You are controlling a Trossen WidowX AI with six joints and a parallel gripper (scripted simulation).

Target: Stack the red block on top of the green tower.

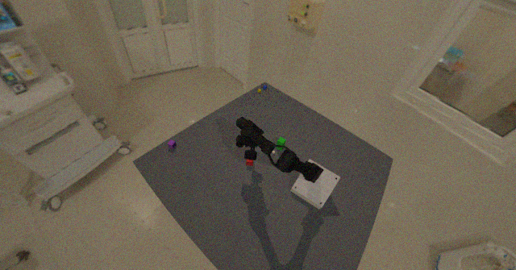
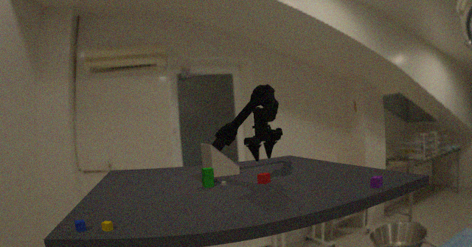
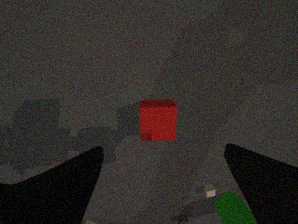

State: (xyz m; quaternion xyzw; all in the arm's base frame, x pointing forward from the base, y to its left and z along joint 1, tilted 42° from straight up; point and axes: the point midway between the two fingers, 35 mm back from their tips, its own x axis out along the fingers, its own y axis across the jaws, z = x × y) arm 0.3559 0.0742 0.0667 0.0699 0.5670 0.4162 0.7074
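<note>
Now: gripper tip 8 cm above the red block. From my gripper tip the other things lie so: small white object 16 cm to the right, 10 cm below, 8 cm behind; yellow block 65 cm to the right, 38 cm ahead, 9 cm below; purple block 46 cm ahead, 23 cm to the left, 9 cm below.
</note>
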